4 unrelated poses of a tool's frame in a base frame.
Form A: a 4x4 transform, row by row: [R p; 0 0 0 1], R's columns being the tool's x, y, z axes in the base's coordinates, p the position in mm. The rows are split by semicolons.
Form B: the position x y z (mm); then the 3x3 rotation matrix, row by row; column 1 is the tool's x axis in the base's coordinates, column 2 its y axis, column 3 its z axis. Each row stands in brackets. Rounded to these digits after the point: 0 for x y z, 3 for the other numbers.
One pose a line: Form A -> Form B
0.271, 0.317, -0.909, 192; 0.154, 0.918, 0.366, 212; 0.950, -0.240, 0.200, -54; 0, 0, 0, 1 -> [192, 212, -54], [[0.271, 0.317, -0.909], [0.154, 0.918, 0.366], [0.950, -0.240, 0.200]]
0.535, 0.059, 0.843, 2; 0.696, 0.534, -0.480, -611; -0.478, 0.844, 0.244, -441; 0, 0, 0, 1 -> [2, -611, -441], [[0.535, 0.059, 0.843], [0.696, 0.534, -0.480], [-0.478, 0.844, 0.244]]
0.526, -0.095, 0.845, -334; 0.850, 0.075, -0.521, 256; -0.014, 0.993, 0.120, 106; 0, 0, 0, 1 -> [-334, 256, 106], [[0.526, -0.095, 0.845], [0.850, 0.075, -0.521], [-0.014, 0.993, 0.120]]
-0.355, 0.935, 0.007, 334; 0.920, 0.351, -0.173, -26; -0.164, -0.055, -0.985, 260; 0, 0, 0, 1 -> [334, -26, 260], [[-0.355, 0.935, 0.007], [0.920, 0.351, -0.173], [-0.164, -0.055, -0.985]]
